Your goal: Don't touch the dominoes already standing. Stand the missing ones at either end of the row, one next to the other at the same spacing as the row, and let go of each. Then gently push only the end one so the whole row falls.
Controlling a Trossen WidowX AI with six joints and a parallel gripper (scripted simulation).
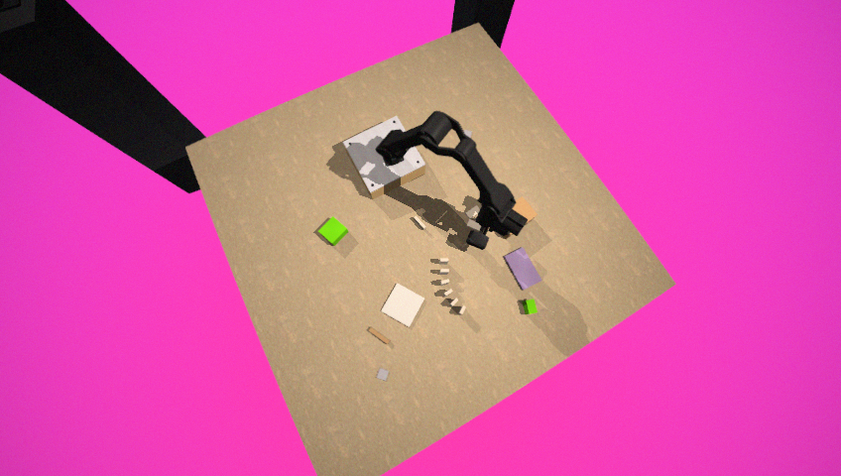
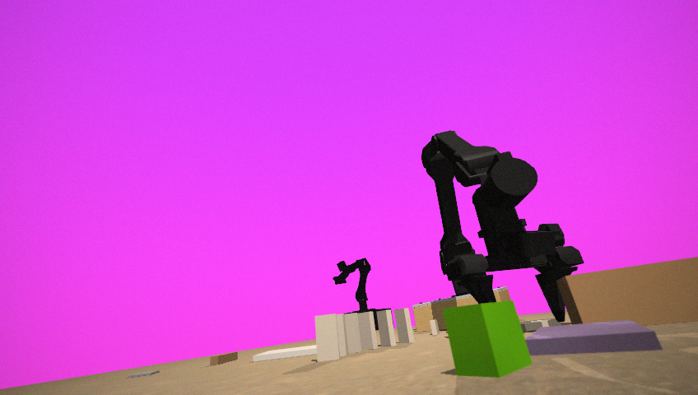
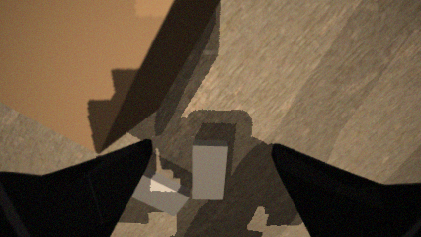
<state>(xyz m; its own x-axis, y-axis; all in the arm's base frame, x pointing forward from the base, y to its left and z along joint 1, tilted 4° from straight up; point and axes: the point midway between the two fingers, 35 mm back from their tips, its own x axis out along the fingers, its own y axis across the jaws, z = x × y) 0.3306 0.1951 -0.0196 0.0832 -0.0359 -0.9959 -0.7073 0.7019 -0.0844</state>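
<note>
The orange box is 110 mm to the left of my gripper tip, 20 mm above it and 10 mm ahead of it. From my gripper tip the other things lie so: white tile: 340 mm to the right, 140 mm ahead; then purple slab: 180 mm ahead, 80 mm to the left; then small green cube: 300 mm ahead, 40 mm to the left, 10 mm above.
</note>
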